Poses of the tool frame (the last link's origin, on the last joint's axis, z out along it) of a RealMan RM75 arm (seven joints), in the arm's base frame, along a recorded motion.
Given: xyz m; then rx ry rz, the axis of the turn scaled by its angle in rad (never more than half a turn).
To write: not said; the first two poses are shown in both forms.
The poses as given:
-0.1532 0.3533 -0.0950 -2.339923 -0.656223 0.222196
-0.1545 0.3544 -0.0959 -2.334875 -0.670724 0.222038
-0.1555 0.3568 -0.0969 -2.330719 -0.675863 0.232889
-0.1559 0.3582 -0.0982 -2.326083 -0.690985 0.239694
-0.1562 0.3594 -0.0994 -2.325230 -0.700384 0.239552
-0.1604 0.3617 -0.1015 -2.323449 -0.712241 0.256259
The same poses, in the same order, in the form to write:
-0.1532 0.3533 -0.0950 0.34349 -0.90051 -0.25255 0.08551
-0.1545 0.3544 -0.0959 0.34391 -0.89876 -0.25818 0.08547
-0.1555 0.3568 -0.0969 0.34464 -0.89747 -0.26025 0.08968
-0.1559 0.3582 -0.0982 0.34442 -0.89559 -0.26604 0.09229
-0.1562 0.3594 -0.0994 0.34355 -0.89488 -0.26955 0.09219
-0.1604 0.3617 -0.1015 0.34194 -0.89350 -0.27390 0.09855

